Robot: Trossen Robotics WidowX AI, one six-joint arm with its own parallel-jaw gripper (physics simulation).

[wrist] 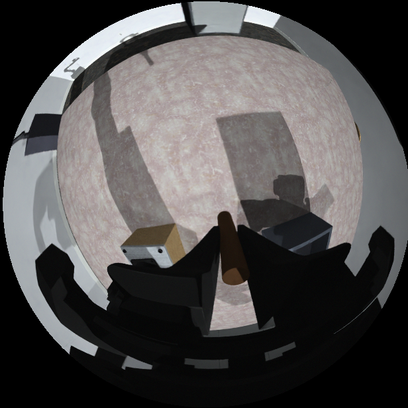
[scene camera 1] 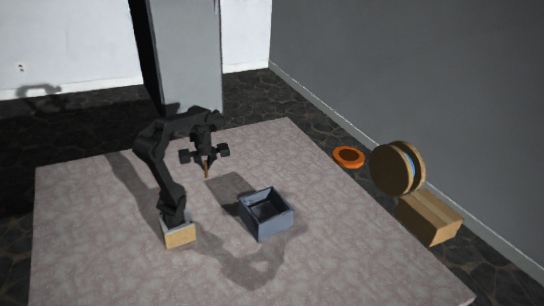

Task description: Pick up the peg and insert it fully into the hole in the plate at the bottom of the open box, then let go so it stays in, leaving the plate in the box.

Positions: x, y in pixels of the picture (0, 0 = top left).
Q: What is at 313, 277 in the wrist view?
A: The gripper.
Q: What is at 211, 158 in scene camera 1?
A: The gripper.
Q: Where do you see a brown peg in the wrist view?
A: At 234, 270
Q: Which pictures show the blue-grey box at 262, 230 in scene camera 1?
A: The wrist view and scene camera 1: all of them.
